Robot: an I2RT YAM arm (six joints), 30 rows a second.
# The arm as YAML. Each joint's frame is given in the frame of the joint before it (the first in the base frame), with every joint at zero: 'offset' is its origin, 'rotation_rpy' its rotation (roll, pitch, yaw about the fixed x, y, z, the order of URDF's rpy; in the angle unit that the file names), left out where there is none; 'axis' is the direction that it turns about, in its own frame. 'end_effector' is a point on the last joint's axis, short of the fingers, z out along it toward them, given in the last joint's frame.
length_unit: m
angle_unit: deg
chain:
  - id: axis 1
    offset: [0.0, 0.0, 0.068]
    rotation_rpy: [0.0, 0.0, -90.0]
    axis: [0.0, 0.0, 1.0]
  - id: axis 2
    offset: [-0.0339, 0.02, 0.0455]
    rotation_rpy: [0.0, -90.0, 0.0]
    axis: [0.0, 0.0, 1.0]
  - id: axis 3
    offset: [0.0, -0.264, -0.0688]
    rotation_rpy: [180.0, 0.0, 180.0]
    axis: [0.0, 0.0, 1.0]
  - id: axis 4
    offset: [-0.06, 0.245, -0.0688]
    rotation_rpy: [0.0, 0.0, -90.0]
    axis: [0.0, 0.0, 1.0]
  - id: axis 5
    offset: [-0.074, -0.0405, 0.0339]
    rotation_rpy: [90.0, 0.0, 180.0]
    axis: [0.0, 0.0, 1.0]
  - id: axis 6
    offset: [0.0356, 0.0, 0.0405]
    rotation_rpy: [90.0, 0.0, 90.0]
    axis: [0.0, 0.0, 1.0]
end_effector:
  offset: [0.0, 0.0, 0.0]
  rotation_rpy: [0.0, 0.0, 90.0]
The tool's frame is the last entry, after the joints.
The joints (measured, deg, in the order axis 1, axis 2, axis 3, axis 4, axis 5, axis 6), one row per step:
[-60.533 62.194 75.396 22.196 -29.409 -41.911]
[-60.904 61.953 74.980 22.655 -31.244 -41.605]
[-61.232 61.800 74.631 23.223 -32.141 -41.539]
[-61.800 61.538 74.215 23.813 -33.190 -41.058]
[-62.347 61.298 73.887 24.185 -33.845 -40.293]
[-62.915 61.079 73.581 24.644 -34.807 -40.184]
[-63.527 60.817 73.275 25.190 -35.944 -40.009]
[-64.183 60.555 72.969 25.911 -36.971 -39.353]
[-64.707 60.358 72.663 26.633 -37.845 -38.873]
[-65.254 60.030 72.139 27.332 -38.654 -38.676]
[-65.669 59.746 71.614 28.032 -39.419 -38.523]
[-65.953 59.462 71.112 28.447 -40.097 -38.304]
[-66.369 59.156 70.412 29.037 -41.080 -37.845]
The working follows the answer.
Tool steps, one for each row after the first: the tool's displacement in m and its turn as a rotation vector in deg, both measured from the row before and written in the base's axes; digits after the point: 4 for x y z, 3 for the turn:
[-0.0009 0.0009 -0.0011 -0.529 0.680 1.276]
[-0.0010 0.0003 -0.0007 -0.527 0.257 0.432]
[-0.0019 0.0005 -0.0007 -0.295 0.174 0.517]
[-0.0019 0.0002 -0.0006 0.179 -0.042 0.359]
[-0.0019 0.0004 -0.0005 -0.509 0.307 0.255]
[-0.0021 0.0007 -0.0003 -0.618 0.335 0.378]
[-0.0024 0.0008 0.0000 -0.353 0.068 0.478]
[-0.0018 0.0006 -0.0002 -0.397 0.085 0.397]
[-0.0020 0.0008 -0.0010 -0.511 0.193 0.178]
[-0.0015 0.0007 -0.0012 -0.495 0.210 0.250]
[-0.0010 0.0007 -0.0014 -0.178 0.257 0.344]
[-0.0012 0.0004 -0.0023 -0.055 0.378 0.560]

Tool pose at each row, in the base's axes (x y z in m, rotation vector in deg; rounded; the steps above come from the unrounded poses):
[0.1172 -0.1719 0.5222 -19.796 62.257 -78.381]
[0.1162 -0.1709 0.5211 -21.307 62.081 -77.529]
[0.1153 -0.1706 0.5204 -22.092 61.818 -77.440]
[0.1133 -0.1701 0.5196 -22.688 61.607 -77.144]
[0.1114 -0.1699 0.5190 -22.702 61.569 -76.725]
[0.1095 -0.1695 0.5185 -23.421 61.418 -76.773]
[0.1074 -0.1688 0.5182 -24.300 61.179 -76.773]
[0.1050 -0.1680 0.5182 -24.841 60.850 -76.550]
[0.1032 -0.1674 0.5180 -25.386 60.535 -76.421]
[0.1013 -0.1666 0.5169 -25.988 60.314 -76.541]
[0.0998 -0.1659 0.5158 -26.624 60.089 -76.584]
[0.0988 -0.1652 0.5143 -27.101 60.067 -76.355]
[0.0976 -0.1648 0.5120 -27.672 60.143 -75.848]

